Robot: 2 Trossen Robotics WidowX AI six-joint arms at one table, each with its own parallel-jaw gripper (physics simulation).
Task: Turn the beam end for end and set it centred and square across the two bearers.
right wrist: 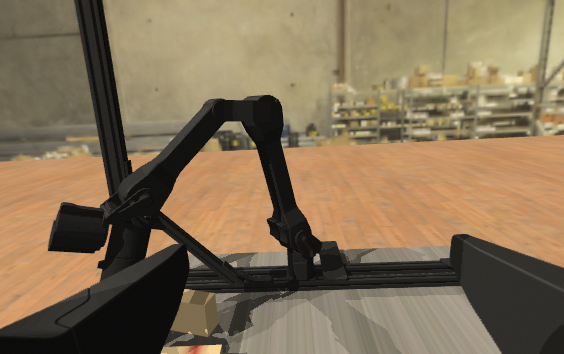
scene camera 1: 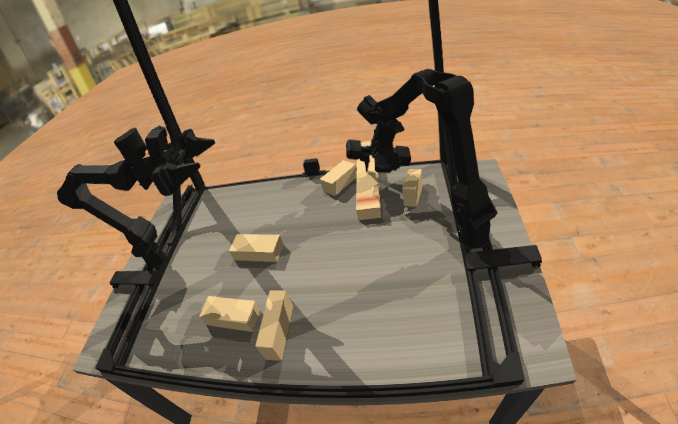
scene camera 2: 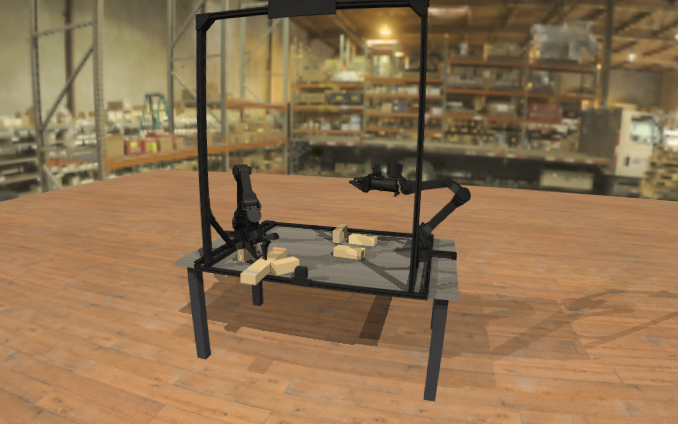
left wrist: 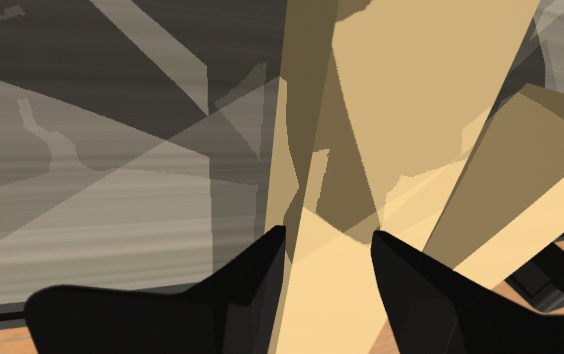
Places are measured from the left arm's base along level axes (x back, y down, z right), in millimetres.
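Where they show: left gripper, between the fingertips: [scene camera 1: 372,171] [scene camera 2: 262,261] [left wrist: 328,238]; right gripper, between the fingertips: [right wrist: 316,251] [scene camera 1: 207,152] [scene camera 2: 351,180]; left arm's base, origin of its link: [right wrist: 301,273] [scene camera 1: 475,238] [scene camera 2: 241,238]; right arm's base, origin of its link: [scene camera 1: 156,260] [scene camera 2: 423,256].
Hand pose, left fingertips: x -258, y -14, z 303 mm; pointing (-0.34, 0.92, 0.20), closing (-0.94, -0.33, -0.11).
Things, the pixels of their top centre, and the offset from my left fingertips. "pt": a spot on its surface instead.
- beam, centre of its top: [left wrist: 370,240] [scene camera 1: 367,170] [scene camera 2: 265,260] dy -6, dx -15, dz -2 mm
- small black stub, a spot on its surface: [scene camera 1: 311,166] [scene camera 2: 301,269] pt dy -6, dx -196, dz +55 mm
The beam [scene camera 1: 368,198] [scene camera 2: 257,269] [left wrist: 330,298] is a long tan block with a red stripe near one end. It lies lengthwise between the two bearers, with its plain end past the table's edge. One bearer [scene camera 1: 338,177] [scene camera 2: 285,265] lies to its left and the other bearer [scene camera 1: 412,187] [scene camera 2: 242,254] [right wrist: 194,310] to its right in scene camera 1. My left gripper [scene camera 1: 373,165] [scene camera 2: 255,248] [left wrist: 328,238] points down and is shut on the beam's plain end. My right gripper [scene camera 1: 200,156] [scene camera 2: 356,182] is open and empty, held high off the table.
Three spare tan blocks [scene camera 1: 256,247] [scene camera 1: 229,312] [scene camera 1: 274,324] lie on the other half of the table; they also show in scene camera 2 [scene camera 2: 348,251]. A small black stub [scene camera 1: 311,166] [scene camera 2: 300,273] sits on the table's edge rail near the bearers. Black frame posts [scene camera 2: 203,139] stand around the table.
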